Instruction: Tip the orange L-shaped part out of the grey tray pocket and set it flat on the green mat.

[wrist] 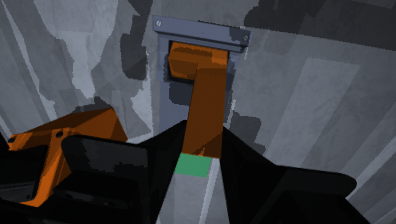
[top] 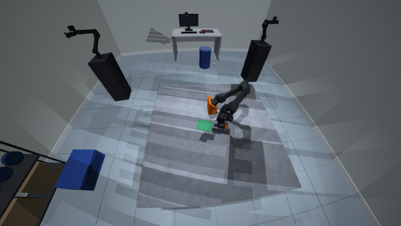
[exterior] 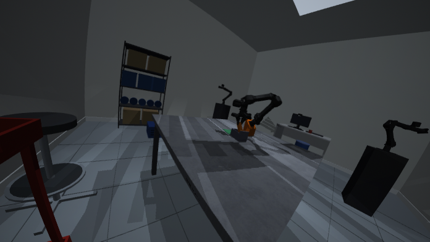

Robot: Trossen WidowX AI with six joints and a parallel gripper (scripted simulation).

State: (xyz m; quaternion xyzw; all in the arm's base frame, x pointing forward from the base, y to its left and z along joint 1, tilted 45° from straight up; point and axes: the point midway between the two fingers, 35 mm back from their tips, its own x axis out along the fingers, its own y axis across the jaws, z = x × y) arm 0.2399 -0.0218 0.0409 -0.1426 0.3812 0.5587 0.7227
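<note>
The green mat lies 13 cm to the right of my gripper tip, 13 cm below it and 7 cm behind it. Also, from my gripper tip: orange L-shaped part: 4 cm to the left, 3 cm below.
</note>
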